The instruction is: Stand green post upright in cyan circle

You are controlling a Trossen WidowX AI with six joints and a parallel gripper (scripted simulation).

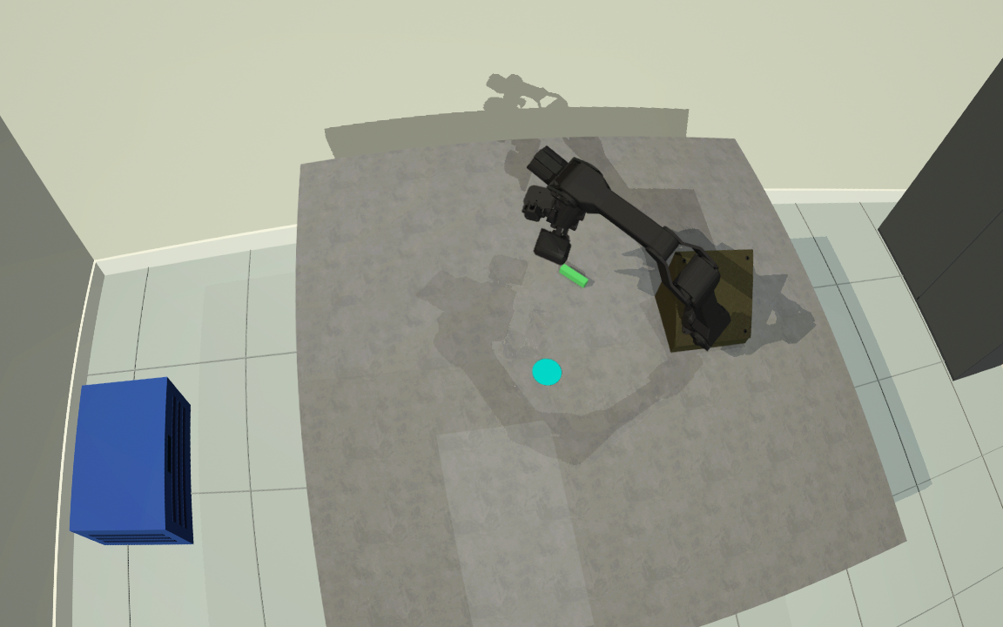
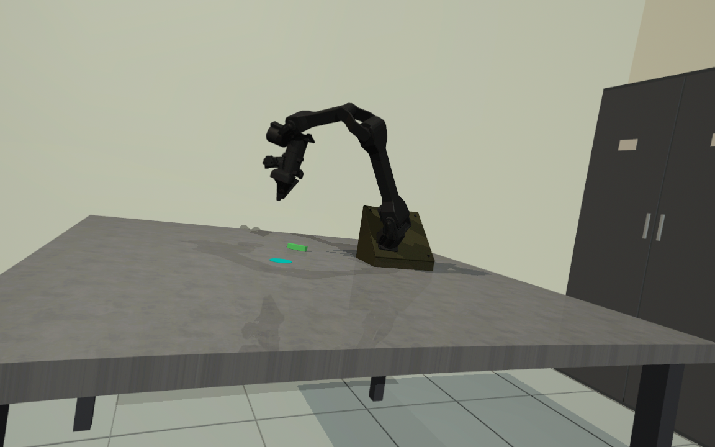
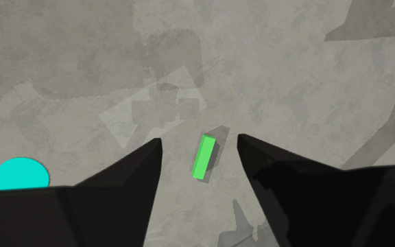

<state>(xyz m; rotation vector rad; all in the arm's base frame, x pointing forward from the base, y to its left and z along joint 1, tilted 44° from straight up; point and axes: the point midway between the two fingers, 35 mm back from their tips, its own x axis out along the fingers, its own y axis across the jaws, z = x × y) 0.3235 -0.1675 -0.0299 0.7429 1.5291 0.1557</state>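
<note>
My gripper tip is now 80 mm past the green post, 10 mm to the left of it and 150 mm above it. The rest, counted from my gripper tip: cyan circle (10 mm ahead, 220 mm to the left, 150 mm below).
</note>
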